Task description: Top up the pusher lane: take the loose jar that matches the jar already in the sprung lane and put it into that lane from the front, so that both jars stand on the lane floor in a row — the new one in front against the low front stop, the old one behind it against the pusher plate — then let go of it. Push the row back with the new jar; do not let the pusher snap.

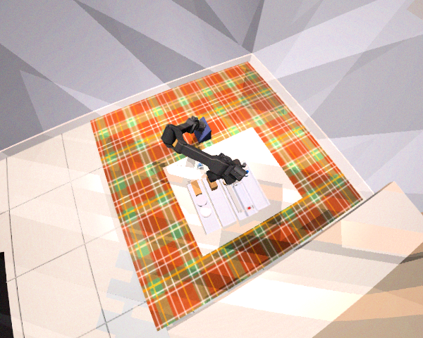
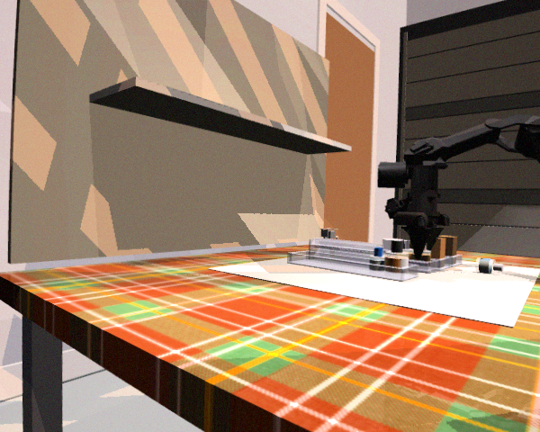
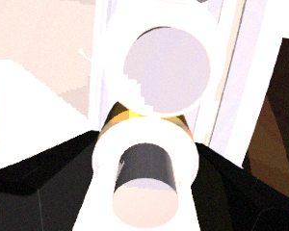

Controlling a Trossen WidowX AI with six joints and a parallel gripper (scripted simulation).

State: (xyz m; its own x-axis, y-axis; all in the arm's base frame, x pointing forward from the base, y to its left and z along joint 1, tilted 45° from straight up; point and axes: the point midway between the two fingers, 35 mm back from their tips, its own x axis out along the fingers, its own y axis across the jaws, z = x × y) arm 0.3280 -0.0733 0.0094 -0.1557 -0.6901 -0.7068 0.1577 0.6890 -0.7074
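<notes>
Now: the small loose jar 14 cm behind my gripper tip, 8 cm to the right of it and 1 cm below it. Round my gripper tip: lane rack: 15 cm ahead, 1 cm below.
</notes>
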